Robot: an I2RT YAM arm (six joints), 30 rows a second.
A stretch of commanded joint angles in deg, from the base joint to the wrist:
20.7 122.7 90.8 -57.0 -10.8 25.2
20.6 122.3 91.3 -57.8 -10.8 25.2
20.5 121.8 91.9 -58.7 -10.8 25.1
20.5 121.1 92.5 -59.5 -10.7 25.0
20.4 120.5 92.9 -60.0 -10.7 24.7
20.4 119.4 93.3 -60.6 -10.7 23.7
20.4 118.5 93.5 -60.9 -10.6 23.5
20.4 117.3 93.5 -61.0 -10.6 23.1
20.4 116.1 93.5 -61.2 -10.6 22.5
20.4 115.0 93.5 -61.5 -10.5 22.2
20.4 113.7 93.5 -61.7 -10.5 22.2
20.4 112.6 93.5 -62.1 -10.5 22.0
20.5 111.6 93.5 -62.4 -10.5 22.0
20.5 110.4 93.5 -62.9 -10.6 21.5
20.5 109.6 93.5 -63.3 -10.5 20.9
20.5 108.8 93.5 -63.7 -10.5 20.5
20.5 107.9 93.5 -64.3 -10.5 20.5
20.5 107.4 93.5 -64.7 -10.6 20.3
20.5 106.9 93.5 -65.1 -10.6 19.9
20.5 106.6 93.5 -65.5 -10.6 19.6
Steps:
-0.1 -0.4 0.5 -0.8 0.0 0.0
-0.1 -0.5 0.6 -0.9 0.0 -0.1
0.0 -0.7 0.6 -0.8 0.1 -0.1
-0.1 -0.6 0.4 -0.5 0.0 -0.3
0.0 -1.1 0.4 -0.6 0.0 -1.0
0.0 -0.9 0.2 -0.3 0.1 -0.2
0.0 -1.2 0.0 -0.1 0.0 -0.4
0.0 -1.2 0.0 -0.2 0.0 -0.6
0.0 -1.1 0.0 -0.3 0.1 -0.3
0.0 -1.3 0.0 -0.2 0.0 0.0
0.0 -1.1 0.0 -0.4 0.0 -0.2
0.1 -1.0 0.0 -0.3 0.0 0.0
0.0 -1.2 0.0 -0.5 -0.1 -0.5
0.0 -0.8 0.0 -0.4 0.1 -0.6
0.0 -0.8 0.0 -0.4 0.0 -0.4
0.0 -0.9 0.0 -0.6 0.0 0.0
0.0 -0.5 0.0 -0.4 -0.1 -0.2
0.0 -0.5 0.0 -0.4 0.0 -0.4
0.0 -0.3 0.0 -0.4 0.0 -0.3

